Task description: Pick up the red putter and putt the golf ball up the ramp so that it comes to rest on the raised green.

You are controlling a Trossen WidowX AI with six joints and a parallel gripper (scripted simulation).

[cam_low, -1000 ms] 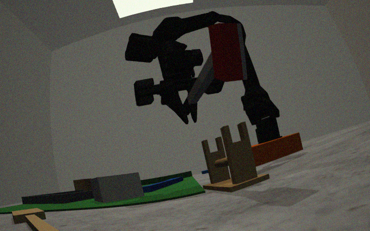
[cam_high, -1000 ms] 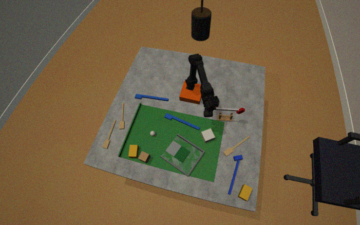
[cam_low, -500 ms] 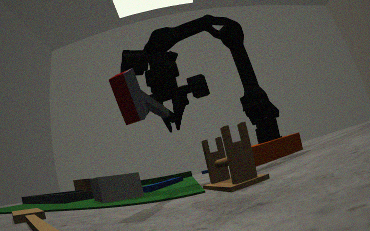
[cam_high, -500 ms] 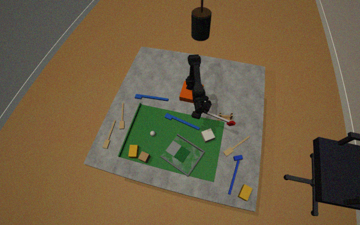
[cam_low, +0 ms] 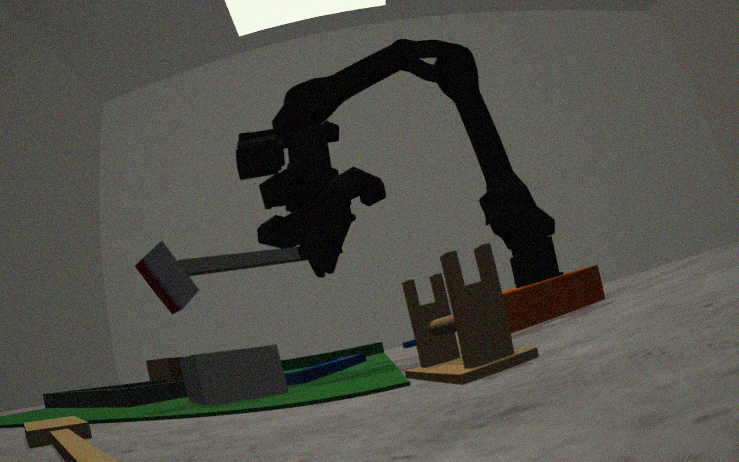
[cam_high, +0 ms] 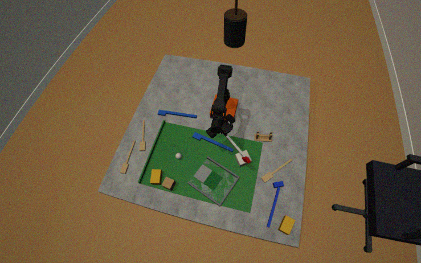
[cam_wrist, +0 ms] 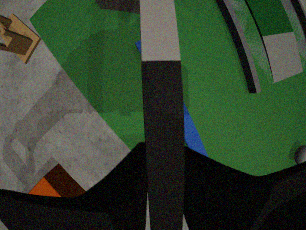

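My gripper tip is now 10 cm to the right of the red putter, 6 cm short of it and 1 cm below it. From my gripper tip the other things lie so: white block: 17 cm to the left, 10 cm below, 9 cm ahead; white golf ball: 25 cm to the right, 20 cm ahead, 10 cm below; wooden stand: 26 cm to the left, 11 cm behind, 9 cm below.
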